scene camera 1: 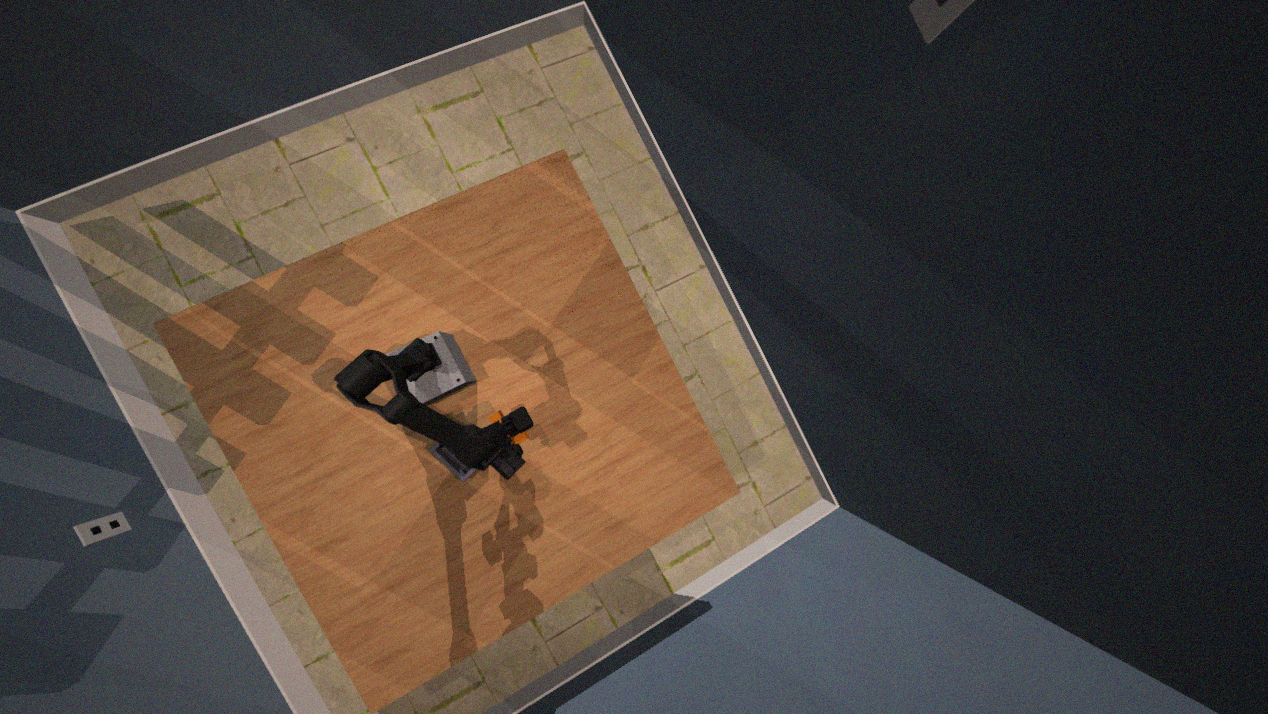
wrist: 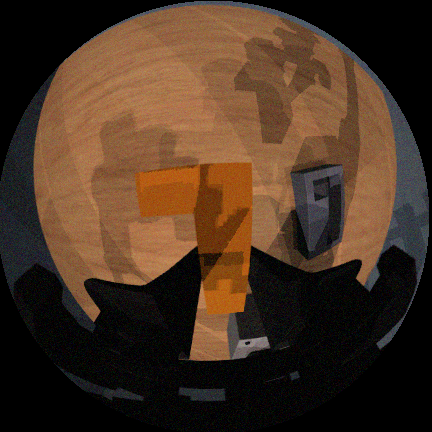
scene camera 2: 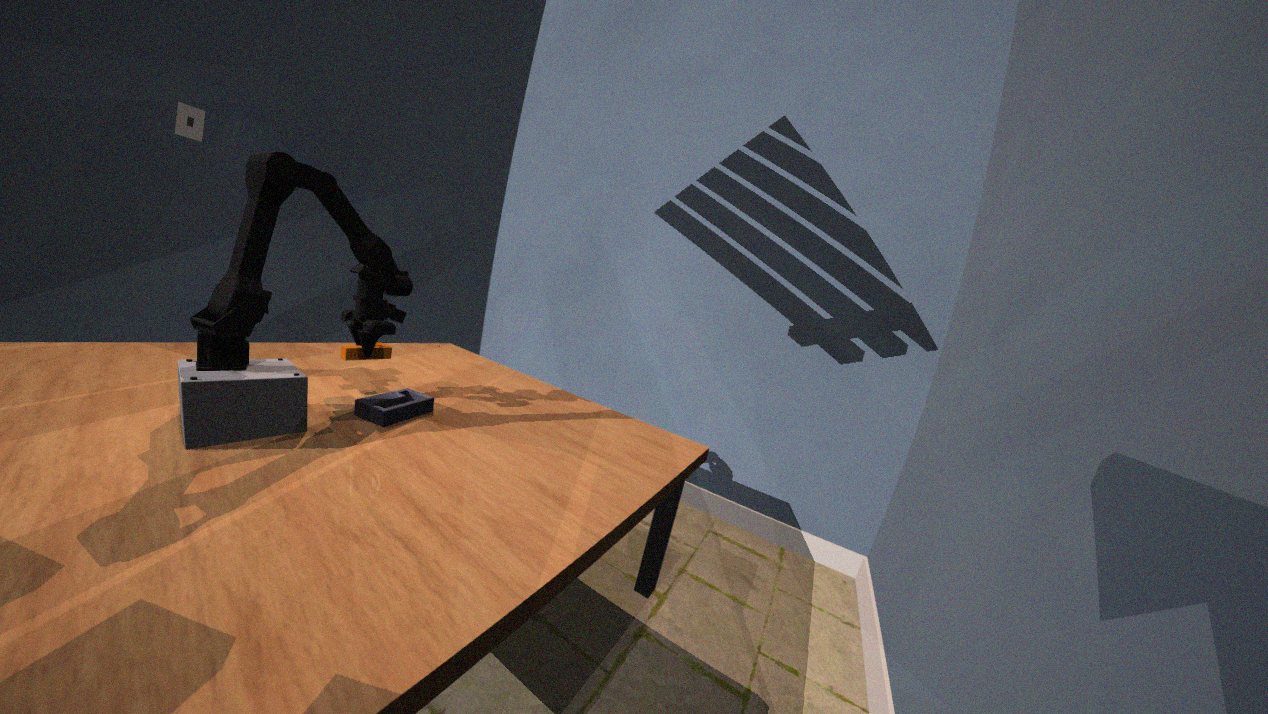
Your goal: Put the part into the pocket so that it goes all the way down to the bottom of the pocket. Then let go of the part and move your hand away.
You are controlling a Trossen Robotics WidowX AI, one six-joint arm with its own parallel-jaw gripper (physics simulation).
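Places are measured from the arm's base along level axes (x down, y left, z ahead), in centimetres.
Where they show: gripper, fingertip midpoint: [scene camera 1: 504, 427] [wrist: 221, 249] [scene camera 2: 364, 355]; arm's base, link origin: [scene camera 1: 425, 358] [wrist: 261, 353] [scene camera 2: 221, 366].
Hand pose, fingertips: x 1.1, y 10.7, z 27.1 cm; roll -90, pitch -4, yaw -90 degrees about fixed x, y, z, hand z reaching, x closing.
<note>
Things, the pixels of their top centre, and the offset from my fingertips. Level surfaces: height alone.
- orange L-shaped part, top centre: [wrist: 199, 264] [scene camera 1: 508, 428] [scene camera 2: 364, 345] dx -2.3, dy +1.5, dz +0.4 cm
- dark grey pocket block, top centre: [wrist: 329, 213] [scene camera 2: 396, 398] [scene camera 1: 457, 455] dx +5.8, dy -17.1, dz +1.8 cm
- wooden table, surface height: dx +9.4 cm
The orange L-shaped part [scene camera 1: 520, 437] [scene camera 2: 352, 353] [wrist: 225, 180] is between the fingers of my gripper [scene camera 1: 510, 427] [scene camera 2: 368, 352] [wrist: 221, 249]. The gripper is shut on the part's long leg, and the short leg points left in the wrist view. In scene view 2 the part hangs level above the table, with its shadow apart below. The dark grey pocket block [scene camera 1: 453, 462] [scene camera 2: 377, 414] [wrist: 310, 215] lies on the table, to the right of the part in the wrist view. Its recess shows empty. In scene view 1 the arm covers part of the block.
The grey box-shaped arm base [scene camera 1: 452, 363] [scene camera 2: 244, 412] [wrist: 253, 344] stands on the wooden table [scene camera 1: 612, 399] [scene camera 2: 461, 514] [wrist: 150, 75], near the pocket block. The table's edge runs beyond the block in scene view 2. Arm shadows cross the table.
</note>
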